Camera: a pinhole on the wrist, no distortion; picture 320 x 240 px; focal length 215.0 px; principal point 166.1 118.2 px. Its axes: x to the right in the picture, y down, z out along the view. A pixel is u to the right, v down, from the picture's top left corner.
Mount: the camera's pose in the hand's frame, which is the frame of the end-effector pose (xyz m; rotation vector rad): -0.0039 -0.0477 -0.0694 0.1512 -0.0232 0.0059
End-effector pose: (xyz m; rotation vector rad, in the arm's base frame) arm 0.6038 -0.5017 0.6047 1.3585 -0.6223 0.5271
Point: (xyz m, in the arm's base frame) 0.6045 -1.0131 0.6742
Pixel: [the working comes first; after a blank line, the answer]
In the camera's frame: 0.0701 0.1116 0.5705

192.5 160.3
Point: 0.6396 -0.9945 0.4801
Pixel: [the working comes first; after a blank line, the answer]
In the camera's frame: -0.0384 -0.0536 0.5566

151.3 97.5
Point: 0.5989 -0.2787 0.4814
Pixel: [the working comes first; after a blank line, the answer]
In the camera's frame: -0.0895 -0.0304 -0.1581

behind the camera
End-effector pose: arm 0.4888 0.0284 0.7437 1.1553 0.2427 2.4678
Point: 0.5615 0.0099 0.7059
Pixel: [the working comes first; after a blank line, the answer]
In the camera's frame: -0.0697 0.0470 0.0967

11.2 222.7
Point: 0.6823 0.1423 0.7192
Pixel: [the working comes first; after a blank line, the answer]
In the camera's frame: -0.0717 -0.0860 0.2175

95.3 33.2
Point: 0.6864 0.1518 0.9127
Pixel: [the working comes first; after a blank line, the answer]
In the camera's frame: 0.0679 -0.0162 0.3325

210.0 107.7
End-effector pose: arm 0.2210 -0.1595 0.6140 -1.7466 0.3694 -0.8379
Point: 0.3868 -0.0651 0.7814
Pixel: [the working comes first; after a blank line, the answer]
In the camera's frame: 0.1249 -0.0783 0.2395

278.2 47.9
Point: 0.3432 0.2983 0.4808
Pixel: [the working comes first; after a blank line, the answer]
In the camera's frame: -0.2301 0.1102 0.4901

65.2 166.5
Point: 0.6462 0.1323 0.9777
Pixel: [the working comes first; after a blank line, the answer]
In the camera's frame: 0.2586 -0.2405 0.5567

266.0 25.3
